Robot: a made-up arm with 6 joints.
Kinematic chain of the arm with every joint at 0, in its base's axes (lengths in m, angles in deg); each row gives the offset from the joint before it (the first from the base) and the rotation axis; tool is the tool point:
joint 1: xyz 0 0 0.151 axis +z
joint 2: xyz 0 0 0 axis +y
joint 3: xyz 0 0 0.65 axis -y
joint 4: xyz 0 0 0 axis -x
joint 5: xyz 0.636 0 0 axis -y
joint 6: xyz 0 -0.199 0 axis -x
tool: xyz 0 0 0
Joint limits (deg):
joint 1: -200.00..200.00
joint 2: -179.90..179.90
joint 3: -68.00..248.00
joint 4: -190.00..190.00
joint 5: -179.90..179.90
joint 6: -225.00..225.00
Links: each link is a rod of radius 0.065 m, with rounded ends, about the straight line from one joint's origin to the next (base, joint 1, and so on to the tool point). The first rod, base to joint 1, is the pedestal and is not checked.
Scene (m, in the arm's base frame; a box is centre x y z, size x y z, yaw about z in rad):
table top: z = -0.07
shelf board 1: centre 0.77 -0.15 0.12 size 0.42 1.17 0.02 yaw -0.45
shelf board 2: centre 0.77 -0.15 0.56 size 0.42 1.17 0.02 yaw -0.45
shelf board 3: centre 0.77 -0.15 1 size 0.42 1.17 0.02 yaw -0.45
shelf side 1: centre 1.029 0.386 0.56 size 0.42 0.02 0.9 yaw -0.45
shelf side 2: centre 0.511 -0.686 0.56 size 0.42 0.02 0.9 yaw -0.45
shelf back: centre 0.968 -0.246 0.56 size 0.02 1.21 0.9 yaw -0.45
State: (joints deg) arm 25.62 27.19 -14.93 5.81 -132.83 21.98
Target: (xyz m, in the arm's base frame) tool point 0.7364 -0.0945 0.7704
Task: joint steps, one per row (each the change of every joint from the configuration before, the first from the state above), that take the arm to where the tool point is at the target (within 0.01 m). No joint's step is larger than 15 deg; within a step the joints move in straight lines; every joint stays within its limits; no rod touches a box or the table.
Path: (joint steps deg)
1: 13.28 -8.45 -11.19 -3.64 0.00 0.00
2: 13.28 -8.46 -11.18 -3.64 0.00 0.00
3: -6.31 -10.73 5.23 1.76 0.00 0.00
4: -6.31 -10.73 5.22 1.75 0.00 0.00
5: -6.31 -10.73 5.23 1.76 0.00 0.00
6: -12.63 14.48 11.62 3.11 0.00 0.00
7: -12.63 14.47 11.61 3.12 0.00 0.00

